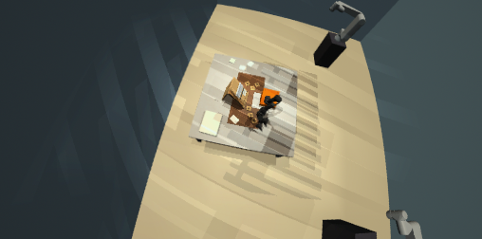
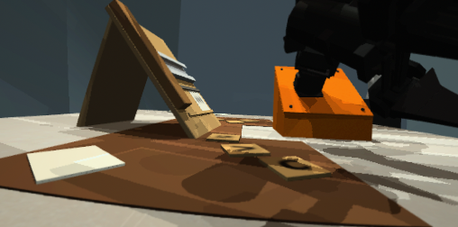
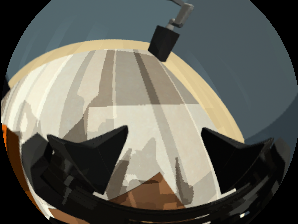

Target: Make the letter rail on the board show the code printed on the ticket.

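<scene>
My gripper tip is now 180 mm short of the u tile, 570 mm to the left of it and 80 mm above it. Also, from my gripper tip: tan tile marked v 170 mm ahead, 180 mm to the right, 70 mm below; brown mat 200 mm ahead, 400 mm to the right, 80 mm below; tile marked c 120 mm ahead, 110 mm to the right, 80 mm below.
</scene>
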